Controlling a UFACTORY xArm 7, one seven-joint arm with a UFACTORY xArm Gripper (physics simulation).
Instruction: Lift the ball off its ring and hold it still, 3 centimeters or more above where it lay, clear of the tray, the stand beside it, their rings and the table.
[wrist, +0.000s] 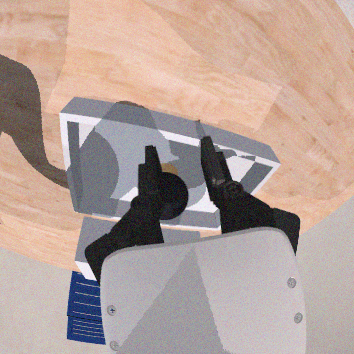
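The dark round ball shows in the wrist view a little below the middle, over the near part of the grey and white tray. Part of a tan-gold ring shows at its upper edge; the rest of the ring is hidden. My gripper is open, its two black fingers apart. The left finger overlaps the ball's left edge in the view, and there is a gap between the ball and the right finger. Whether the left finger touches the ball cannot be told.
A grey block with a white side, perhaps the stand, is beside the tray's near side, partly behind my gripper. A dark blue object with white lines is below it. The wooden table carries a dark arm-shaped shadow at the left.
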